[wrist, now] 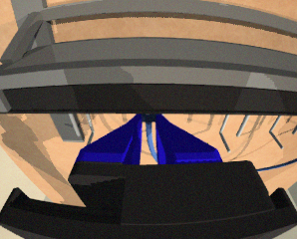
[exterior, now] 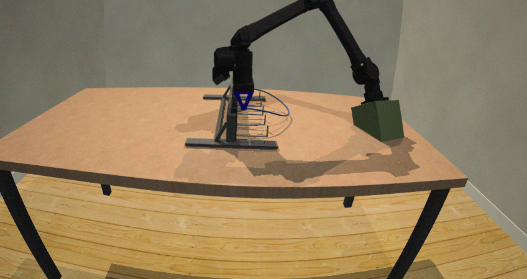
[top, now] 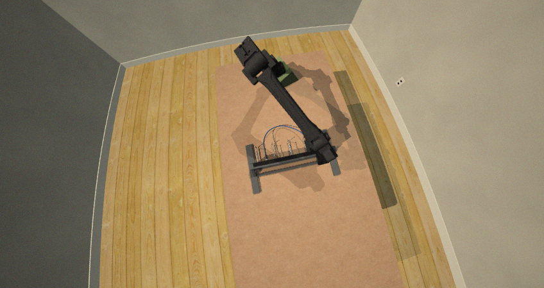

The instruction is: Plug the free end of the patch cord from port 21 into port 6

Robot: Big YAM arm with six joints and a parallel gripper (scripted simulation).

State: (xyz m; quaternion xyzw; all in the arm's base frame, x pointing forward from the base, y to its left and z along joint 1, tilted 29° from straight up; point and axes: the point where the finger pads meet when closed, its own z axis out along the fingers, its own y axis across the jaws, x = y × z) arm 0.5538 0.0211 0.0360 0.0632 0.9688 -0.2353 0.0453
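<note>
Right now the plug is 20 mm ahead of my hand.
</note>
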